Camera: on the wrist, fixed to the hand. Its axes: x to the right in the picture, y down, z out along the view.
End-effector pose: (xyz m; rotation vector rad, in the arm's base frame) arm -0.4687 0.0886 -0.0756 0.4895 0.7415 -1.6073
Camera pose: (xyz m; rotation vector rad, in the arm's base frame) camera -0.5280 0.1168 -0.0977 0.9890 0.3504 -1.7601
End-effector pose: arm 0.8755 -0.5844 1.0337 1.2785 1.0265 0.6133
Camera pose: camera 0.8330 -0.5729 0.9802 1.7625 1.3225 0.4374
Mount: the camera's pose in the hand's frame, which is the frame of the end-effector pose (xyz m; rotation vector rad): 0.0054 -0.0556 -0.0410 0.5560 0.1083 0.0343
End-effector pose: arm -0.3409 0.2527 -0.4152 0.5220 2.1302 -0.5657
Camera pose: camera -0.4001 0.2316 -0.3860 0.9073 2.0476 -1.1428
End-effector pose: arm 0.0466 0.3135 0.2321 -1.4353 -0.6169 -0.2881
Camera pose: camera 0.0301 0.2669 0.2807 -0.8885 -0.5300 -0.1482
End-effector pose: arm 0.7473 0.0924 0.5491 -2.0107 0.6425 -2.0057
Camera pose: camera 0.7146 0.1446 0.5808 -1.5592 0.1076 -1.9974
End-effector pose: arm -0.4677 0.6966 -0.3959 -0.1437 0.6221 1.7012
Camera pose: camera -0.4265 0.6873 -0.4508 0.1727 1.1582 1.4999
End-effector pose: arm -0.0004 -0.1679 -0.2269 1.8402 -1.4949 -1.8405
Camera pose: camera 0.0609 -0.1654 -0.2592 -1.9047 1.9674 1.2598
